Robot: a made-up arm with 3 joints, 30 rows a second.
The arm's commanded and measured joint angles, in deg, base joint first. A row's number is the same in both.
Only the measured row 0 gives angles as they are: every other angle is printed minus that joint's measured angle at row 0.
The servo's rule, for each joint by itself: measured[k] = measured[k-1] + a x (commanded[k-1-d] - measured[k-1]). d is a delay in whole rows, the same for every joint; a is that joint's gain. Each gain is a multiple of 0.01, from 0.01 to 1. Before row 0 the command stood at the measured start. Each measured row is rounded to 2 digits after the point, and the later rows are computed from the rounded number. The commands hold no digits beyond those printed.
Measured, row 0: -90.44, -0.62, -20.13
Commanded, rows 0 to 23: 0.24, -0.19, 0.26; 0.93, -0.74, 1.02; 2.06, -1.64, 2.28; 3.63, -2.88, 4.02; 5.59, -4.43, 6.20; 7.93, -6.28, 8.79; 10.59, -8.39, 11.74; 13.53, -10.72, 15.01; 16.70, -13.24, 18.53; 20.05, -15.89, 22.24; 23.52, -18.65, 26.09; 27.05, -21.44, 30.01; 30.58, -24.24, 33.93; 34.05, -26.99, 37.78; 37.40, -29.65, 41.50; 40.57, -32.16, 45.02; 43.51, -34.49, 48.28; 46.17, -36.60, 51.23; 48.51, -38.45, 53.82; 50.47, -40.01, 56.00; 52.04, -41.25, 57.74; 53.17, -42.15, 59.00; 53.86, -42.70, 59.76; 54.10, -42.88, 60.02
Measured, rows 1 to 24: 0.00, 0.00, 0.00; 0.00, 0.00, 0.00; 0.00, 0.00, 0.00; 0.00, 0.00, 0.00; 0.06, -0.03, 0.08; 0.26, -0.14, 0.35; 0.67, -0.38, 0.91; 1.35, -0.78, 1.81; 2.33, -1.36, 3.08; 3.62, -2.15, 4.74; 5.22, -3.15, 6.77; 7.13, -4.36, 9.16; 9.33, -5.78, 11.88; 11.80, -7.40, 14.88; 14.50, -9.20, 18.13; 17.39, -11.16, 21.58; 20.42, -13.25, 25.16; 23.55, -15.45, 28.82; 26.74, -17.72, 32.50; 29.92, -20.03, 36.13; 33.05, -22.34, 39.65; 36.07, -24.62, 43.01; 38.93, -26.83, 46.14; 41.58, -28.94, 49.00
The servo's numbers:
d 4
a 0.23 0.16 0.29

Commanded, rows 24 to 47: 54.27, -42.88, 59.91; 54.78, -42.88, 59.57; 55.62, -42.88, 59.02; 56.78, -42.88, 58.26; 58.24, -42.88, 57.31; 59.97, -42.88, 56.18; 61.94, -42.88, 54.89; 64.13, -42.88, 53.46; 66.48, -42.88, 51.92; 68.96, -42.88, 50.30; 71.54, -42.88, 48.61; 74.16, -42.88, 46.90; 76.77, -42.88, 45.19; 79.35, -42.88, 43.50; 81.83, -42.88, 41.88; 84.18, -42.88, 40.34; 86.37, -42.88, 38.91; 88.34, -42.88, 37.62; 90.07, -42.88, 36.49; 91.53, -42.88, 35.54; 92.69, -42.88, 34.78; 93.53, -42.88, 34.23; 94.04, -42.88, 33.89; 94.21, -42.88, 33.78
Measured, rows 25 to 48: 43.99, -30.91, 51.53; 46.10, -32.71, 53.70; 47.88, -34.31, 55.46; 49.31, -35.68, 56.78; 50.45, -36.83, 57.69; 51.45, -37.80, 58.24; 52.41, -38.61, 58.47; 53.42, -39.29, 58.41; 54.53, -39.86, 58.09; 55.78, -40.34, 57.54; 57.20, -40.75, 56.77; 58.79, -41.09, 55.81; 60.56, -41.38, 54.68; 62.49, -41.62, 53.41; 64.57, -41.82, 52.02; 66.78, -41.99, 50.54; 69.08, -42.13, 48.99; 71.44, -42.25, 47.40; 73.83, -42.35, 45.80; 76.21, -42.43, 44.22; 78.55, -42.50, 42.68; 80.80, -42.56, 41.21; 82.93, -42.61, 39.84; 84.91, -42.65, 38.59
